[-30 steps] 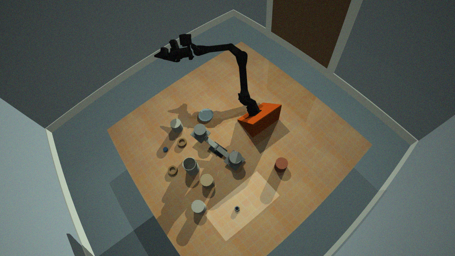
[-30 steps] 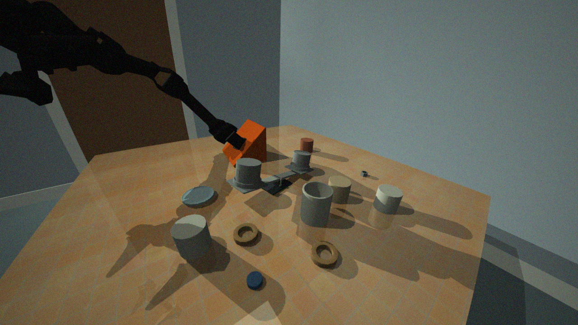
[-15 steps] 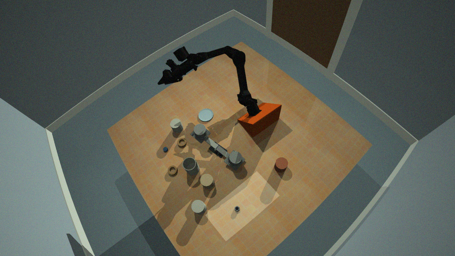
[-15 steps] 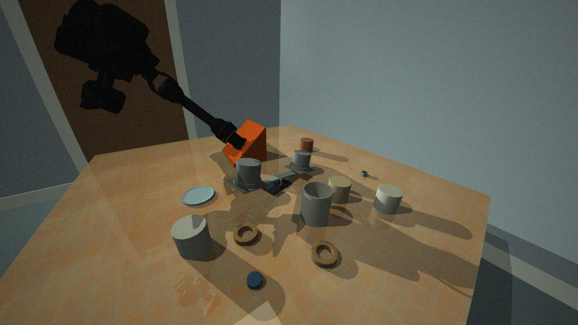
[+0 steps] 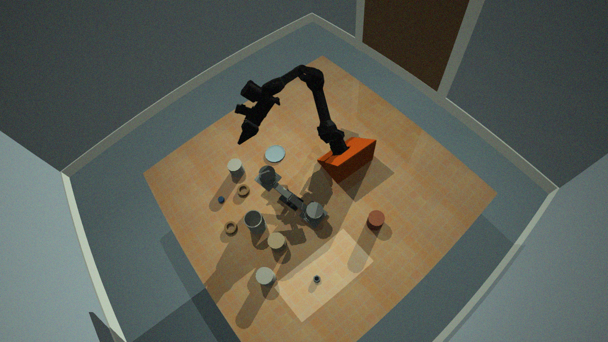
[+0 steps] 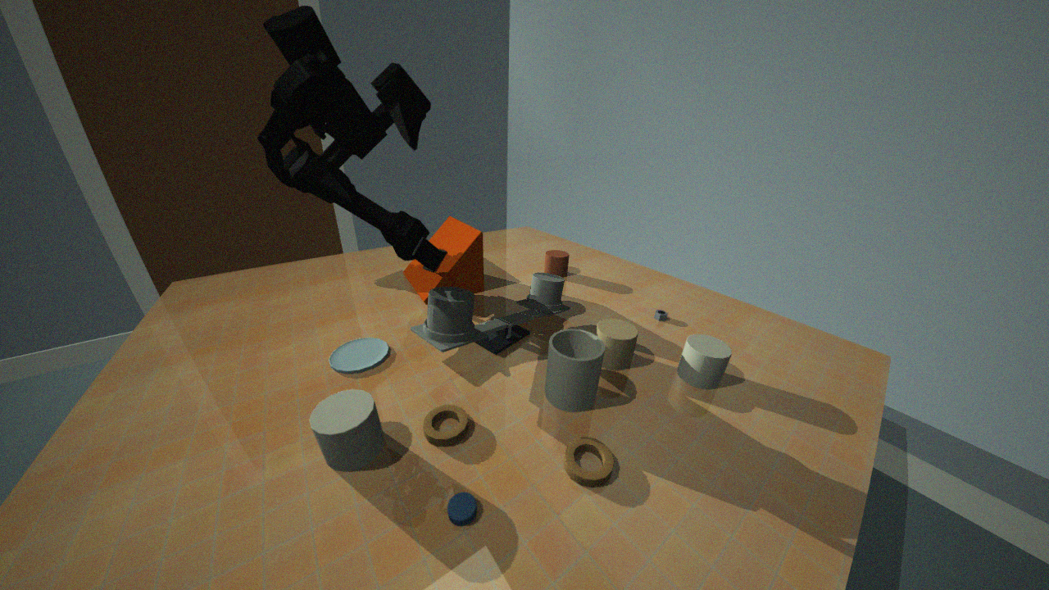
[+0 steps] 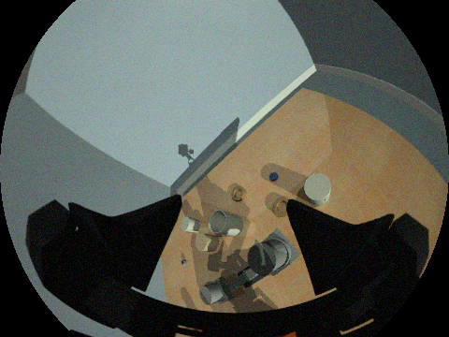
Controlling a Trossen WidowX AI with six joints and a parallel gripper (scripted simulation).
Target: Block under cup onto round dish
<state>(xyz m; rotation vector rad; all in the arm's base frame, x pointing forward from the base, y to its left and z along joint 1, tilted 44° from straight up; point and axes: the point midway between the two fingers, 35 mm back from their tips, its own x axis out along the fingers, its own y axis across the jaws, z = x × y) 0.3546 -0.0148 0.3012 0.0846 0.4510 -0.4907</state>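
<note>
Right now my gripper tip is 330 mm to the right of the pale green block, 270 mm above it and 50 mm past it. Round my gripper tip: balance 280 mm below, 200 mm to the left, 40 mm behind; open-topped cup 270 mm below, 180 mm to the left, 150 mm ahead; pale blue round dish 310 mm below, 150 mm behind, 40 mm to the right.
</note>
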